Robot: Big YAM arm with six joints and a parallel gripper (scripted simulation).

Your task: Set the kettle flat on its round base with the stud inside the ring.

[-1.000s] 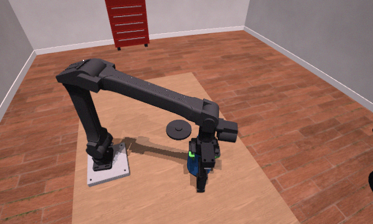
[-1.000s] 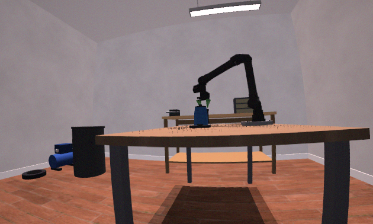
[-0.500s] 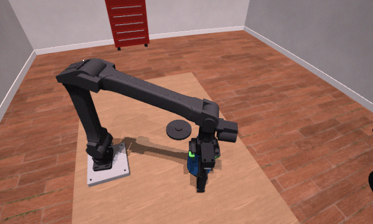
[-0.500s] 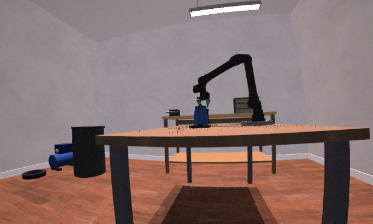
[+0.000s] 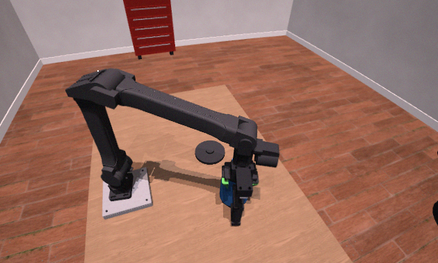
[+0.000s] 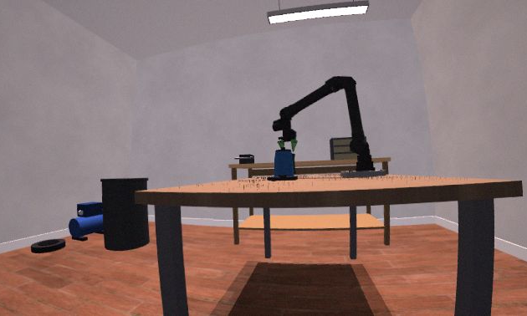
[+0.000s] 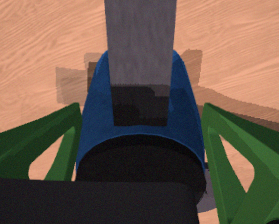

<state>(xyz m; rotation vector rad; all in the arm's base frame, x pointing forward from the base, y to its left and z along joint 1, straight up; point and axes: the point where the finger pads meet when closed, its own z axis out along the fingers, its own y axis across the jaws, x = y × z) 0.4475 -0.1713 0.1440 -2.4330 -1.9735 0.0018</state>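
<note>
My hand is 8 cm above the blue kettle, 3 cm to the right of it and 1 cm short of it. Also, from my hand: round dark base 32 cm to the left, 16 cm below, 4 cm behind.
</note>
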